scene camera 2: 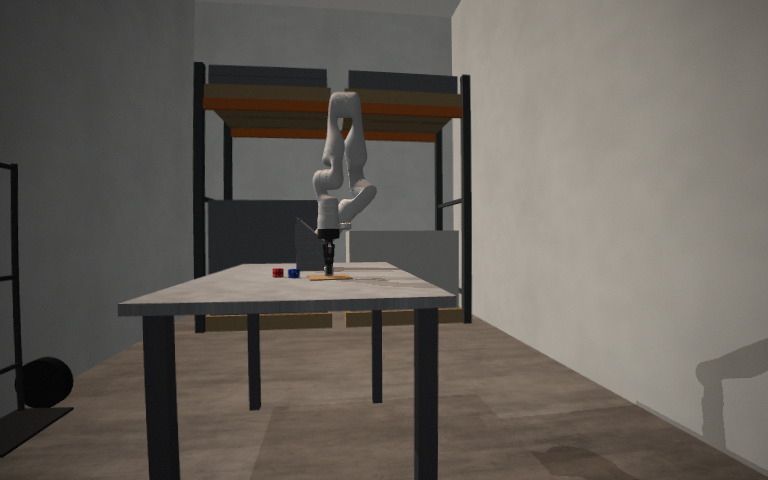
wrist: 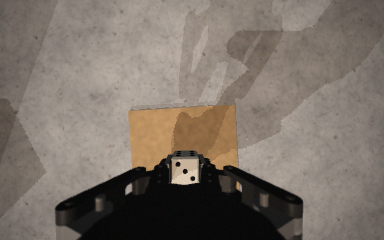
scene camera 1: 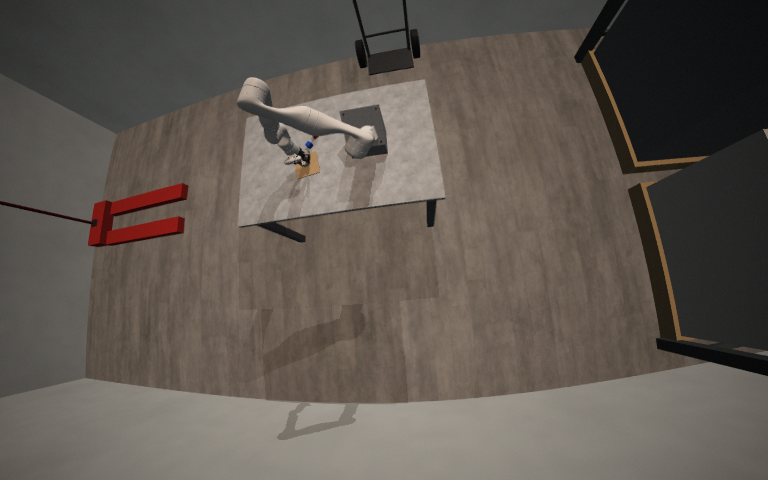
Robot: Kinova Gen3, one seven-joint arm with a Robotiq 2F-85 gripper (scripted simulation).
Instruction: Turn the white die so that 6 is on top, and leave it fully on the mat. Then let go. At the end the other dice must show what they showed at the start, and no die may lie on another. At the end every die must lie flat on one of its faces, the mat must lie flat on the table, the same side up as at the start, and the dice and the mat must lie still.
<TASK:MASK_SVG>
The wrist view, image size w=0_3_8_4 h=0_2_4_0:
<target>my gripper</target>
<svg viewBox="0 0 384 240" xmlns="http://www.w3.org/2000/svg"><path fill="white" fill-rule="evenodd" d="M55 207L56 240L302 240L303 200L299 196L231 165L224 166L223 170L216 169L216 166L211 164L208 158L204 158L203 154L198 154L199 183L186 185L171 183L171 158L173 154L169 154L167 158L162 159L158 165L154 166L154 170L146 171L146 167L135 167L70 197ZM132 183L132 191L125 195L126 187ZM237 182L241 184L242 192L236 189Z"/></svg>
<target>tan mat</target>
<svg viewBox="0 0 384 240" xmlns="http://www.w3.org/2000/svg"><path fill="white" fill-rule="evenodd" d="M235 105L128 111L132 169L141 166L146 167L146 171L154 170L155 165L158 165L162 159L167 158L169 154L173 154L174 151L196 150L198 154L203 154L204 158L208 158L211 164L216 166L216 169L223 170L223 167L226 165L238 168Z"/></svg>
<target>white die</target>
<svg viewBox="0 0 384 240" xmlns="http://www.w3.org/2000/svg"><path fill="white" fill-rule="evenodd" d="M196 150L174 151L171 158L171 183L199 183L199 156Z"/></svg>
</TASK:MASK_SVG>
